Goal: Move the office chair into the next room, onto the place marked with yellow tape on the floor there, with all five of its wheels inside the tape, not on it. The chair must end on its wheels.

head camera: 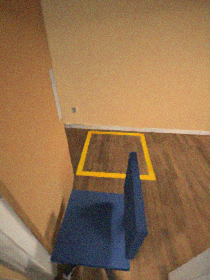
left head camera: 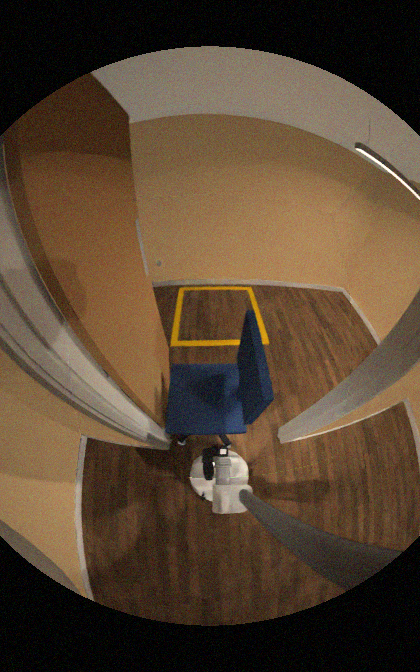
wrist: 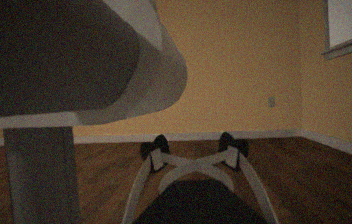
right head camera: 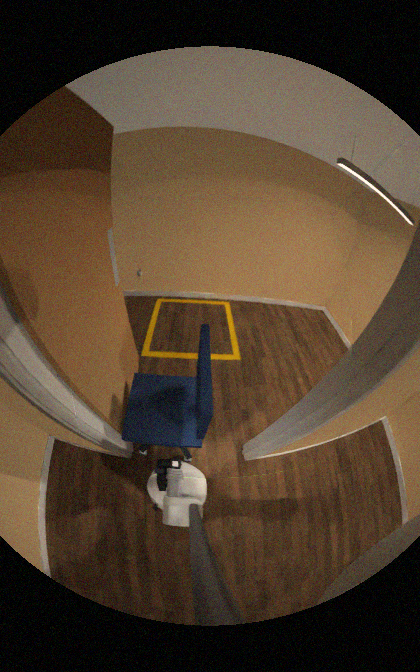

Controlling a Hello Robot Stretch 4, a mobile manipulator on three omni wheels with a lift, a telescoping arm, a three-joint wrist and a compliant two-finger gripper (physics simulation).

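Places are measured from the robot's base along level axes (x ahead, y left, z up), in metres.
Pixels of known places: gripper, between the fingertips: (wrist: 193, 146).
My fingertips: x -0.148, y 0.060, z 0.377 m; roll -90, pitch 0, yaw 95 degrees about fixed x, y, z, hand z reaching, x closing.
Observation:
Behind a point stands the place of what it marks.
The blue office chair (head camera: 92, 227) @[x 0.472, y 0.115, z 0.443 m] (left head camera: 200, 405) (right head camera: 162, 412) is upright in or just beyond the doorway, directly ahead of my base. Its backrest is on the right side of the seat. Two dark legs show under the seat's near edge; the other wheels are hidden. The yellow tape outline (head camera: 100, 175) @[x 1.287, y 0.174, z -0.027 m] (left head camera: 205, 343) (right head camera: 175, 355) lies on the floor past the chair, near the far wall; the backrest overlaps part of its near side in these views. My gripper (wrist: 193, 146) @[x -0.148, y 0.060, z 0.377 m] is open and empty in the wrist view, with floor and wall beyond its fingertips.
A white doorpost (left head camera: 65, 345) (right head camera: 65, 405) stands close left of the chair, with an orange-brown panel or wall (head camera: 30, 150) @[x 0.539, y 0.402, z 1.081 m] (left head camera: 105, 280) beyond it. The right doorpost (left head camera: 350, 382) (right head camera: 330, 387) stands farther from the chair. Brown wood floor shows between the backrest and that post.

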